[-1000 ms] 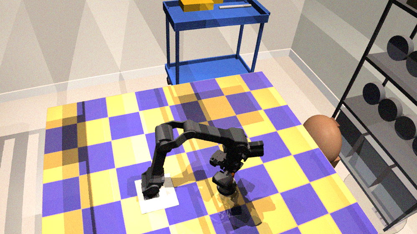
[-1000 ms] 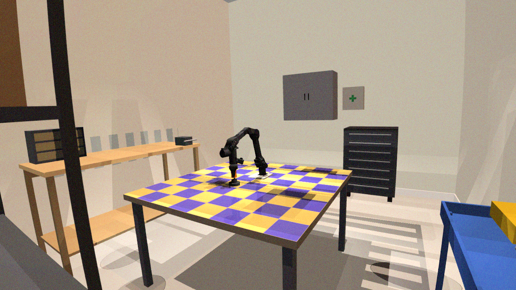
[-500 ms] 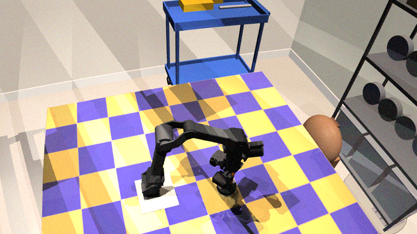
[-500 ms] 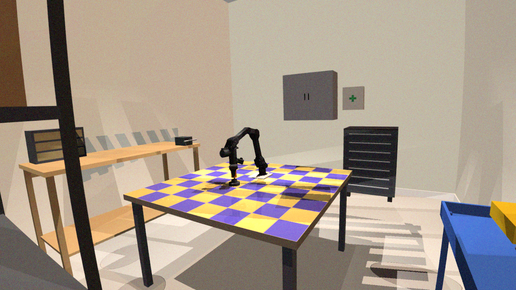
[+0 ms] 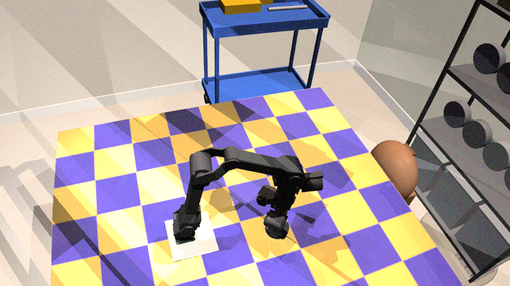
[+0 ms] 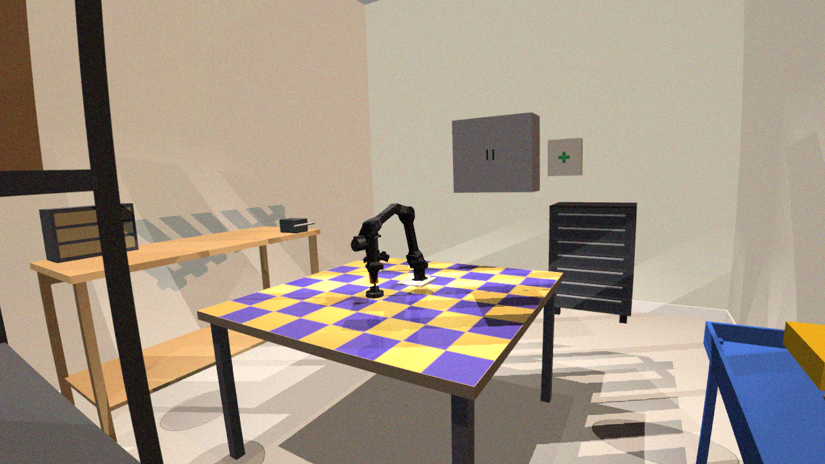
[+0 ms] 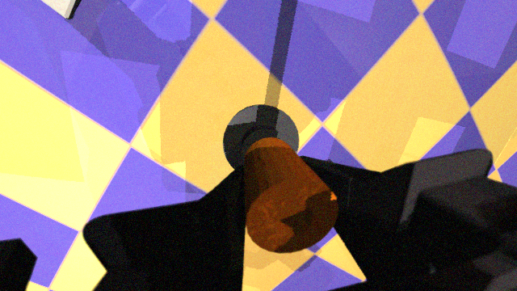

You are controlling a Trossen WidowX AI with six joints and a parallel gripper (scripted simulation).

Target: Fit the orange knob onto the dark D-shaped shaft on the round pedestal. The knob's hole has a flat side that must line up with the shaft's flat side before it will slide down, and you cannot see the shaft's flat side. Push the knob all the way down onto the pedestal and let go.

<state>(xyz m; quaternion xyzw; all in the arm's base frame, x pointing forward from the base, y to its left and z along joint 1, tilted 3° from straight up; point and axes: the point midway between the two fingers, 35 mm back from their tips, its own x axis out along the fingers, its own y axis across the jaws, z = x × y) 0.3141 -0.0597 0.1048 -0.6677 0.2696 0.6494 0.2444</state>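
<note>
The orange knob is 2 cm above my gripper tip. From my gripper tip the other things lie so: round pedestal 4 cm below.
</note>
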